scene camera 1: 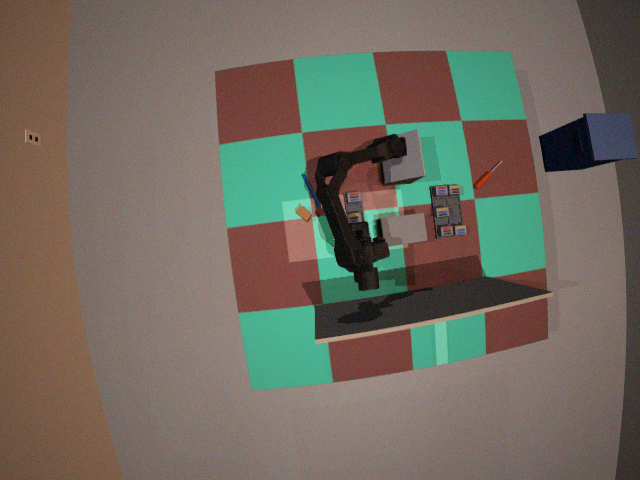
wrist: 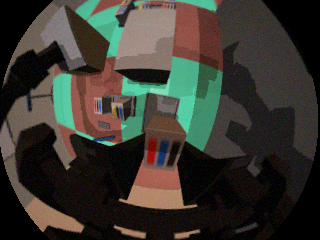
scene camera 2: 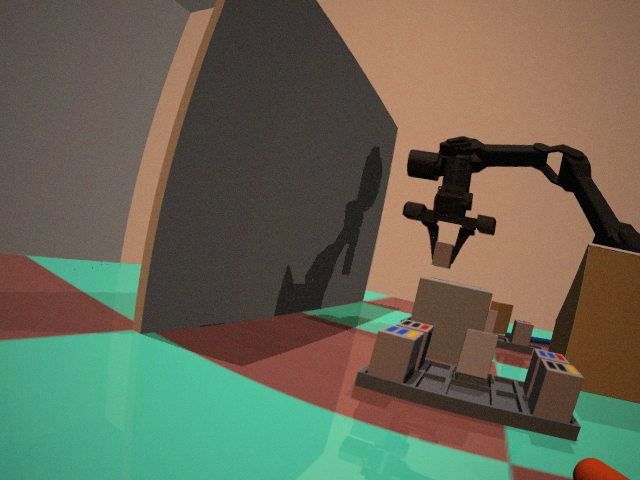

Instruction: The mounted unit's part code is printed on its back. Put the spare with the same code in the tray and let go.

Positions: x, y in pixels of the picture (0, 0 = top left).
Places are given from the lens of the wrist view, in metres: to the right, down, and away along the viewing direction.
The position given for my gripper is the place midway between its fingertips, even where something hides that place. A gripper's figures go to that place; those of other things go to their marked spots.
my gripper (wrist: 162, 137): 0.01, 0.02, 0.10
small tan spare (wrist: 164, 138): 0.01, 0.01, 0.06
mounted unit (wrist: 145, 53): -0.02, -0.11, 0.09
tall dark panel (wrist: 260, 111): 0.20, -0.02, 0.07
The marked spots on the tall dark panel and the small tan spare are 0.20 m apart.
